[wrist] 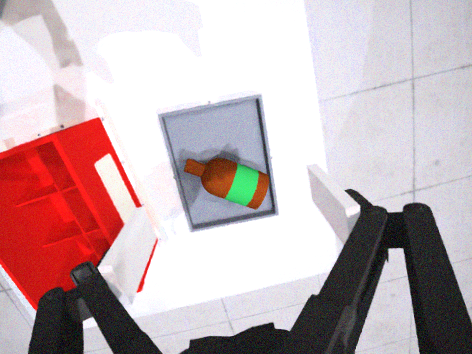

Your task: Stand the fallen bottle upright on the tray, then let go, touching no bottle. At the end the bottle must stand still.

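Places are measured from the arm's base along level axes (x left, y ahead, z down), in millimetres.
Pixels of known places: gripper, fingertip midpoint: (228, 203).
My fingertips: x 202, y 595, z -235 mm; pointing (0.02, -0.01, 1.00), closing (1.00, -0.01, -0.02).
Ahead of a thing's pixels: the offset from my fingertips to its top centre. "pt": to the spot under its first point.
A brown bottle with a green band {dy +91, dx -17, dz +262 mm} (244, 185) lies on its side in the grey tray {pt dy -7, dx -15, dz +336 mm} (212, 125) in the wrist view. Its neck points left and slightly up in the view, and its base is close to the tray's right wall. My gripper (228, 203) is wide open and empty. One pale finger pad is left of the tray and the other is right of it, with the bottle in view between them. The height of the pads above the tray is hard to tell.
A red crate with compartments {dy +68, dx -291, dz +166 mm} (82, 135) stands left of the tray, and the left finger pad overlaps its right side in the view. The white table's right and front edges show, with a tiled floor (370, 135) beyond them.
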